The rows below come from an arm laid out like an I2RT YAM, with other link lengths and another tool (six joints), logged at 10 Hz.
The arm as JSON. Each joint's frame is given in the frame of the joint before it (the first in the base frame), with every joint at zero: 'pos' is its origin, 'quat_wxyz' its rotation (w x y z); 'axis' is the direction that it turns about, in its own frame. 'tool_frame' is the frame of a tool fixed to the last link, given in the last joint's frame.
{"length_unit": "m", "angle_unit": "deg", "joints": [
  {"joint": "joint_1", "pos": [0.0, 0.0, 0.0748], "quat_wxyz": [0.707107, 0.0, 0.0, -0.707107], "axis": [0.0, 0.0, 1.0]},
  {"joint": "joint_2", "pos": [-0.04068, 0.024, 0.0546], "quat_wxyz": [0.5, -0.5, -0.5, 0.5], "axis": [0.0, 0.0, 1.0]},
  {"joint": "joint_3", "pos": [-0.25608, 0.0, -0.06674], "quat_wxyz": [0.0, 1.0, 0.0, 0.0], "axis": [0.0, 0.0, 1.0]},
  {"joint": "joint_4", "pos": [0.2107, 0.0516, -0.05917], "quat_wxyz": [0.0, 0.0, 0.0, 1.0], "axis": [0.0, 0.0, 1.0]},
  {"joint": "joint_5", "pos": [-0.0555, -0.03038, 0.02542], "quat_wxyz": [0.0, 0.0, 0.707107, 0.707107], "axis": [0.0, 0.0, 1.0]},
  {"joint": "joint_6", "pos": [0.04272, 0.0, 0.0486], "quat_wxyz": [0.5, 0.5, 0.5, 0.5], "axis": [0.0, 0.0, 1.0]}
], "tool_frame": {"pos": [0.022, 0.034, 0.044], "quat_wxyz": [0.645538, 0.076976, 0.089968, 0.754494]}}
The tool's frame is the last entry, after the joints.
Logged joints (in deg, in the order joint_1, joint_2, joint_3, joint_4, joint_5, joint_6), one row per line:
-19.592, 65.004, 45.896, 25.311, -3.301, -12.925
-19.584, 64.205, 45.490, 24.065, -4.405, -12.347
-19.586, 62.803, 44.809, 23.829, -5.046, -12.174
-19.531, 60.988, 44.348, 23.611, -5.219, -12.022
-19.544, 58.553, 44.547, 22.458, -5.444, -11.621
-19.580, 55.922, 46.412, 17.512, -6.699, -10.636
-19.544, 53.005, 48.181, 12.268, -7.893, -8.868
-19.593, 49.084, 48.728, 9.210, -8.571, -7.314
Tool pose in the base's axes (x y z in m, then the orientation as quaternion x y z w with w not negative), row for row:
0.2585, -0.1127, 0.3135, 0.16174, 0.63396, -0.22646, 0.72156
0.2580, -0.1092, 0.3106, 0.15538, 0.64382, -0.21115, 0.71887
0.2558, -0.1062, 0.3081, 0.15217, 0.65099, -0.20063, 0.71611
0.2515, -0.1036, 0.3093, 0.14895, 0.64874, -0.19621, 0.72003
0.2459, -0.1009, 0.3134, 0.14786, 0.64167, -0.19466, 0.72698
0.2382, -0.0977, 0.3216, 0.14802, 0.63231, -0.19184, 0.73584
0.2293, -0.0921, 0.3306, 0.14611, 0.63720, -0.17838, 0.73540
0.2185, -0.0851, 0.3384, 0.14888, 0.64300, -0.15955, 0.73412
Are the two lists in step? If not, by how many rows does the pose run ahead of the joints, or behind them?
The pose runs 1 row behind the joints: the pose in row i belongs to the joints in row i - 1.
